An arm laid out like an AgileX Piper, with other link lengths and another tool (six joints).
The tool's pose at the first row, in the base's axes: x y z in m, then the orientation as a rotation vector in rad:
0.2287, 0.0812, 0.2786, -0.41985, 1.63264, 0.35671
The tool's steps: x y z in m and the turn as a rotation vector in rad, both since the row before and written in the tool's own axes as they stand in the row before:
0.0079, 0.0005, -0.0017, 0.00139, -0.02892, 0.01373
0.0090, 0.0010, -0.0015, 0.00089, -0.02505, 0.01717
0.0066, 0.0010, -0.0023, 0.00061, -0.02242, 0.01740
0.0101, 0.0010, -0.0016, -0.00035, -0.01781, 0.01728
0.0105, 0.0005, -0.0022, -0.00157, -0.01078, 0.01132
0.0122, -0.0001, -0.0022, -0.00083, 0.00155, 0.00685
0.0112, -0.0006, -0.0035, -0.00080, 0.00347, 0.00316
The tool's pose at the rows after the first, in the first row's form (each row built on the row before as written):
0.2263, 0.0804, 0.2709, -0.40091, 1.60818, 0.37037
0.2239, 0.0803, 0.2620, -0.38062, 1.58816, 0.38631
0.2211, 0.0801, 0.2555, -0.36107, 1.57058, 0.40215
0.2188, 0.0804, 0.2455, -0.34354, 1.55718, 0.41797
0.2163, 0.0802, 0.2351, -0.33333, 1.54898, 0.42924
0.2141, 0.0798, 0.2229, -0.32915, 1.55188, 0.43507
0.2109, 0.0783, 0.2117, -0.32826, 1.55583, 0.43780

